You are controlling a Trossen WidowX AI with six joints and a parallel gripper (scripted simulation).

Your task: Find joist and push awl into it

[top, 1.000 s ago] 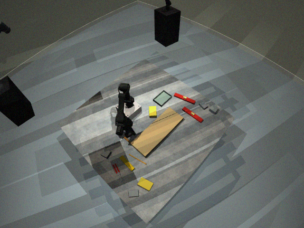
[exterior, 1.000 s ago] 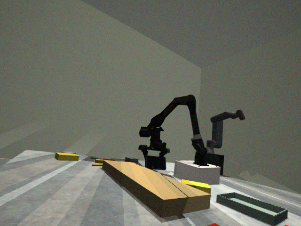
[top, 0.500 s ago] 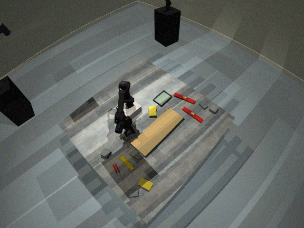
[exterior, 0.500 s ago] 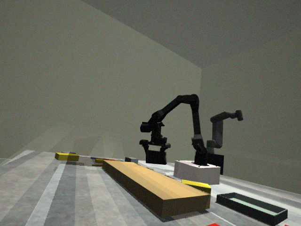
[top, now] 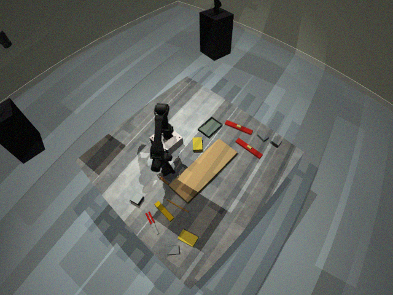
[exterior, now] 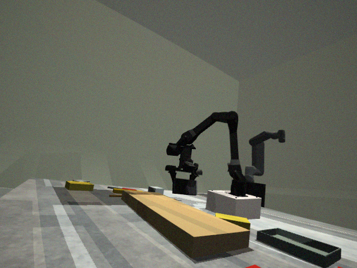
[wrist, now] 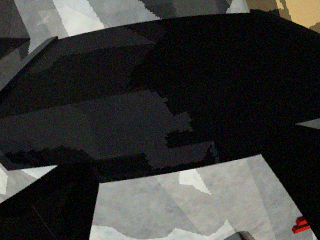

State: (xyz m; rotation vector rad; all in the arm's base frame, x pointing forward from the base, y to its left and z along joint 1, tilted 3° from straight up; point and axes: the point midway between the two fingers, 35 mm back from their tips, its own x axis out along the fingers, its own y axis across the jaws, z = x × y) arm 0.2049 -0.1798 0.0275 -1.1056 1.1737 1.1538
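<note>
The awl is 7 cm below my gripper tip, 4 cm to the right of it and 2 cm ahead of it. The rest, counted from my gripper tip: pencil (25 cm ahead, 8 cm below, 7 cm to the right); stud finder (1 cm to the left, 1 cm behind); yellow bar (23 cm ahead, 16 cm to the right, 7 cm below).
</note>
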